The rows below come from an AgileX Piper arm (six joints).
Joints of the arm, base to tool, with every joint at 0 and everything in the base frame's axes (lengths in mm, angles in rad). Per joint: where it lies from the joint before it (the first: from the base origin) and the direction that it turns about. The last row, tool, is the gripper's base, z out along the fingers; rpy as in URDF.
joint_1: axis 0 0 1 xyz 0 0 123
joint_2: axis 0 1 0 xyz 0 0 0
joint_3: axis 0 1 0 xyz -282.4 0 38.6
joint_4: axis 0.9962 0 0.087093 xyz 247.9 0 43.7
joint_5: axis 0 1 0 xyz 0 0 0
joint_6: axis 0.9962 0 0.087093 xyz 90.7 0 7.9
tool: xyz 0 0 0 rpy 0 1.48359 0
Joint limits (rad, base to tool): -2.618..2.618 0..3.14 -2.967..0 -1.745..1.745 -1.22..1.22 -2.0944..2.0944
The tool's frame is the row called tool.
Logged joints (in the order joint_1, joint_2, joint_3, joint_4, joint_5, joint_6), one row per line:
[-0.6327, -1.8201, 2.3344, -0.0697, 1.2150, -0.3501]
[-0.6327, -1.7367, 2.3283, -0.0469, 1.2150, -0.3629]
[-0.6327, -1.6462, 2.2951, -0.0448, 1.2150, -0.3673]
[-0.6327, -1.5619, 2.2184, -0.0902, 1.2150, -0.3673]
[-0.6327, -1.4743, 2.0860, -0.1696, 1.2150, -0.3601]
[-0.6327, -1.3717, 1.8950, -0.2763, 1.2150, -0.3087]
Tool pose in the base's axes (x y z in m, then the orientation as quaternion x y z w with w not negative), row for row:
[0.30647, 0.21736, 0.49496, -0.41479, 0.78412, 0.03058, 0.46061]
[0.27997, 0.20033, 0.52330, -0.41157, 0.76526, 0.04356, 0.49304]
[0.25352, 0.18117, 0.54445, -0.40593, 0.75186, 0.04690, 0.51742]
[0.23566, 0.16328, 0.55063, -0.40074, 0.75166, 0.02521, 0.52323]
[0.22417, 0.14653, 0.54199, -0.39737, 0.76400, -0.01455, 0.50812]
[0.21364, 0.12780, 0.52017, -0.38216, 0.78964, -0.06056, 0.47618]
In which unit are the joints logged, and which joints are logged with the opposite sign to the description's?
The joints are logged in radians. Opposite sign: joint_1, joint_2, joint_3.
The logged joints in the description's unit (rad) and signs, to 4 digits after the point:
[0.6327, 1.8201, -2.3344, -0.0697, 1.2150, -0.3501]
[0.6327, 1.7367, -2.3283, -0.0469, 1.2150, -0.3629]
[0.6327, 1.6462, -2.2951, -0.0448, 1.2150, -0.3673]
[0.6327, 1.5619, -2.2184, -0.0902, 1.2150, -0.3673]
[0.6327, 1.4743, -2.0860, -0.1696, 1.2150, -0.3601]
[0.6327, 1.3717, -1.8950, -0.2763, 1.2150, -0.3087]

